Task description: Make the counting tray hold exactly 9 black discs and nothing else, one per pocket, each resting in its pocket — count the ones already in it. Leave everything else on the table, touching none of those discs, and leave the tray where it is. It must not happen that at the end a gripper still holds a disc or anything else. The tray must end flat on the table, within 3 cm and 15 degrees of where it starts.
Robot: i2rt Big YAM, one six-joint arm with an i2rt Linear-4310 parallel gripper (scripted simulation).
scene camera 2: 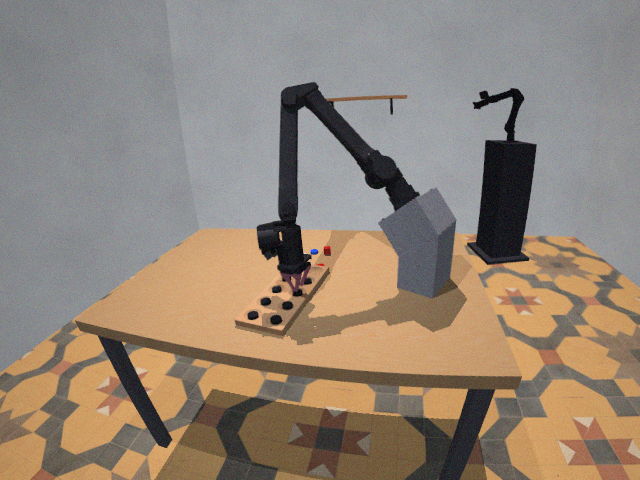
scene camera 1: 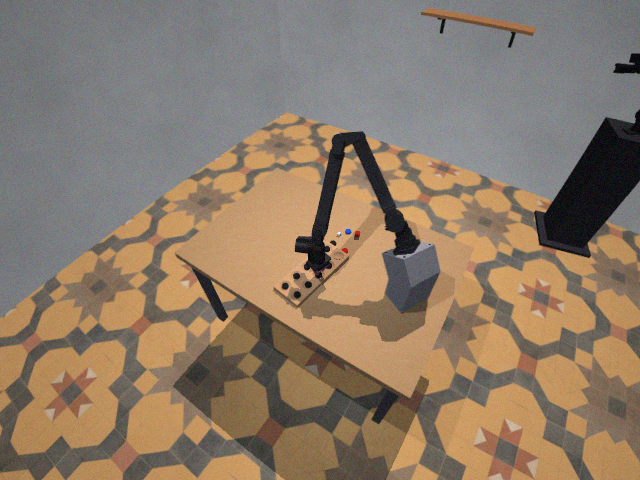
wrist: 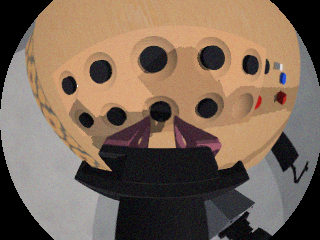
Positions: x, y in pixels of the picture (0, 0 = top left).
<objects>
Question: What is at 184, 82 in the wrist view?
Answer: A wooden counting tray.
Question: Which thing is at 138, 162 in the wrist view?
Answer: My gripper.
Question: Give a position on a wooden counting tray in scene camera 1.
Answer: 338, 257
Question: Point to a wooden counting tray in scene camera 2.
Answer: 317, 273
</objects>
